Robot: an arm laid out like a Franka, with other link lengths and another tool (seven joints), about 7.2 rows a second.
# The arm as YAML. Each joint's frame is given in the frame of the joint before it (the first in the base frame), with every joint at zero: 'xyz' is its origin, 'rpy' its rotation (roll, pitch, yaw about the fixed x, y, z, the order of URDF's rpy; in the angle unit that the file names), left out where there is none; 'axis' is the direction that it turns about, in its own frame. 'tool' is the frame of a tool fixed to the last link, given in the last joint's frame.
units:
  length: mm
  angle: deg
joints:
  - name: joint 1
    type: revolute
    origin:
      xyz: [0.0, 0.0, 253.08]
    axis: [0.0, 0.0, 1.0]
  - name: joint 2
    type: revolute
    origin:
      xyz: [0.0, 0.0, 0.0]
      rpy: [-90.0, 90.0, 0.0]
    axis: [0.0, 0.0, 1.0]
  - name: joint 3
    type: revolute
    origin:
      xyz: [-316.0, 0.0, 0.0]
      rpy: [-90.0, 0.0, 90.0]
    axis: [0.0, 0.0, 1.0]
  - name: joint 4
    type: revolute
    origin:
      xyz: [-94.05, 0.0, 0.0]
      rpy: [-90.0, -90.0, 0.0]
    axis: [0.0, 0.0, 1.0]
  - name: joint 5
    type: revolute
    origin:
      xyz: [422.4, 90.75, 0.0]
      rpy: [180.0, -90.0, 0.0]
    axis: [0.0, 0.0, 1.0]
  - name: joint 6
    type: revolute
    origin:
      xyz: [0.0, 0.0, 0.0]
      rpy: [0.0, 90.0, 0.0]
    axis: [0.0, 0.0, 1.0]
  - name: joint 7
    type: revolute
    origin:
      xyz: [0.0, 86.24, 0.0]
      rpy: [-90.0, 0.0, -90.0]
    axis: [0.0, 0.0, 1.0]
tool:
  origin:
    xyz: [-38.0, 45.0, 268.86]
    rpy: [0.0, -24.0, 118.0]
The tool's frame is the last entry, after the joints.
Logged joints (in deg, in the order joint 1, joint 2, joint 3, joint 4, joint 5, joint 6, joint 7), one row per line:
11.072 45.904 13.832 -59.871 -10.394 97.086 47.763
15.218 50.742 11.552 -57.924 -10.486 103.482 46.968
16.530 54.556 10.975 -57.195 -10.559 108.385 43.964
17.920 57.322 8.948 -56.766 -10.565 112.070 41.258
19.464 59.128 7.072 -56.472 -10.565 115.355 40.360
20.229 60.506 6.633 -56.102 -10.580 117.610 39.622
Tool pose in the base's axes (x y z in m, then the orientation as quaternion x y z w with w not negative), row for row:
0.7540 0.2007 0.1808 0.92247 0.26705 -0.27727 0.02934
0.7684 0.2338 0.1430 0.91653 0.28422 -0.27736 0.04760
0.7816 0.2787 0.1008 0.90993 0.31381 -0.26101 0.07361
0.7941 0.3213 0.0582 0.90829 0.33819 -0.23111 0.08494
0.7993 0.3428 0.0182 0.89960 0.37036 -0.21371 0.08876
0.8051 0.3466 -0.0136 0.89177 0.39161 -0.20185 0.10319
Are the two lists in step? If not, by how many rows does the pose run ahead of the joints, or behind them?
The pose runs 2 rows behind the joints: the pose in row i belongs to the joints in row i - 2.
